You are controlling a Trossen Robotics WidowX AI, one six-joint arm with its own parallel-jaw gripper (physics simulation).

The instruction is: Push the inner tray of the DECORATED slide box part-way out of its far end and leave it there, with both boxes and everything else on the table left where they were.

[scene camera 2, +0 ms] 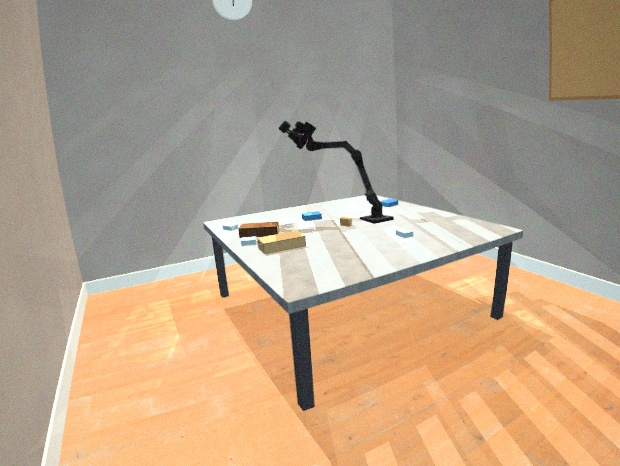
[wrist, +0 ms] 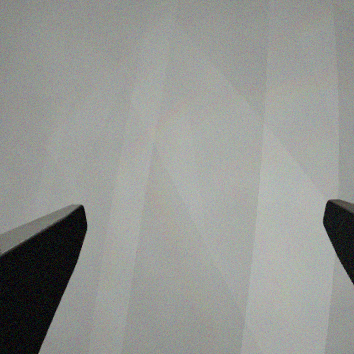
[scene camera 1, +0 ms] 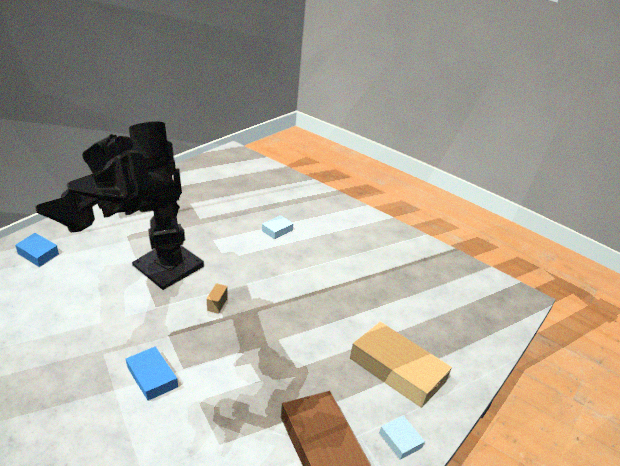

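Pixels of known places: gripper, fingertip midpoint: (wrist: 205,214) (scene camera 1: 51,198); arm's base, link origin: (scene camera 2: 377,217) (scene camera 1: 169,260).
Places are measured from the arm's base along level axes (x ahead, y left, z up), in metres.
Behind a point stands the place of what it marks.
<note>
A long tan box (scene camera 1: 400,360) {z 0.035, x 0.654, y 0.008 m} (scene camera 2: 281,242) {z 0.023, x 0.678, y 0.070 m} lies on the table near its edge. A long reddish-brown box (scene camera 1: 325,430) {z 0.035, x 0.611, y -0.237 m} (scene camera 2: 258,228) {z 0.029, x 0.644, y -0.205 m} lies beside it, apart from it and cut off at the bottom of scene camera 1. No decoration is clear on either, so I cannot tell which is the decorated one, and no protruding inner tray is visible. My gripper (scene camera 1: 55,210) {z 0.513, x 0.272, y -0.464 m} (scene camera 2: 284,126) {z 0.513, x 0.272, y -0.464 m} (wrist: 205,214) {z 0.513, x 0.272, y -0.464 m} is open and empty, raised high above the table and away from both boxes. The wrist view shows grey wall between its fingers.
Blue blocks lie behind the arm base (scene camera 1: 37,249) (scene camera 2: 389,202) and farther forward (scene camera 1: 151,372) {z 0.015, x 0.243, y -0.316 m} (scene camera 2: 311,215) {z 0.012, x 0.256, y -0.280 m}. A small tan block (scene camera 1: 217,298) {z 0.024, x 0.213, y -0.058 m} (scene camera 2: 345,220) {z 0.015, x 0.211, y -0.032 m} lies near the base. Pale blue blocks (scene camera 1: 277,226) {z 0.009, x 0.142, y 0.298 m} (scene camera 1: 401,436) {z 0.009, x 0.736, y -0.151 m} (scene camera 2: 404,233) {z 0.006, x 0.165, y 0.337 m} (scene camera 2: 248,241) {z 0.003, x 0.748, y -0.119 m} (scene camera 2: 230,227) {z 0.002, x 0.698, y -0.441 m} lie around the table.
</note>
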